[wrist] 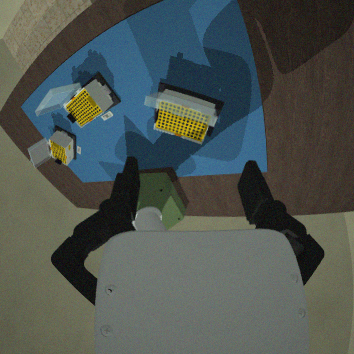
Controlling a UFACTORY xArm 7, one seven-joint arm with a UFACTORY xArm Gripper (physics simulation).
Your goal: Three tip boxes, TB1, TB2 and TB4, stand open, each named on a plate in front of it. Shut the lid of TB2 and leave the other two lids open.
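Places are measured from the arm's base along level axes (x ahead, y right, z down), in metres.
Where they show: gripper, fingertip midpoint: [191, 171]; arm's base, link origin: [145, 219].
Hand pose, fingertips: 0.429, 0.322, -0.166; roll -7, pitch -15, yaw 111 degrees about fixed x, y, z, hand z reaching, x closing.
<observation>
Each offset is from my fingertips to the top centre of the thing, as dx, dy, dz. "spot": to the spot under its first point. Level surfaces: height alone.
Three tip boxes with yellow tip grids show in the wrist view. The nearest and largest-looking box @(-0.095, -0.099, +0.226) [181, 121] is at upper centre, with its clear lid @(spot: +0.000, -0.096, +0.158) [153, 100] raised and partly overlapping the grid. A second box @(+0.000, -0.356, +0.226) [84, 107] is at the upper left, its clear lid [56, 98] open to the left. A third box @(-0.127, -0.631, +0.226) [60, 148] is at the far left, its lid @(spot: -0.079, -0.686, +0.198) [38, 152] open to the left. Small name plates @(spot: -0.069, -0.341, +0.299) [107, 116] @(spot: -0.179, -0.581, +0.300) [79, 150] are too blurred to read, so I cannot tell which box is TB2. My gripper [191, 171] is open and empty, apart from all three boxes.
The boxes stand on a blue mat @(dz +0.301) [230, 167] on a dark brown wooden table @(dz +0.304) [305, 145]. A green block-like base [154, 187] with a pale cylinder [149, 220] shows beside the left finger at the table's edge. Dark shadows cross the mat.
</observation>
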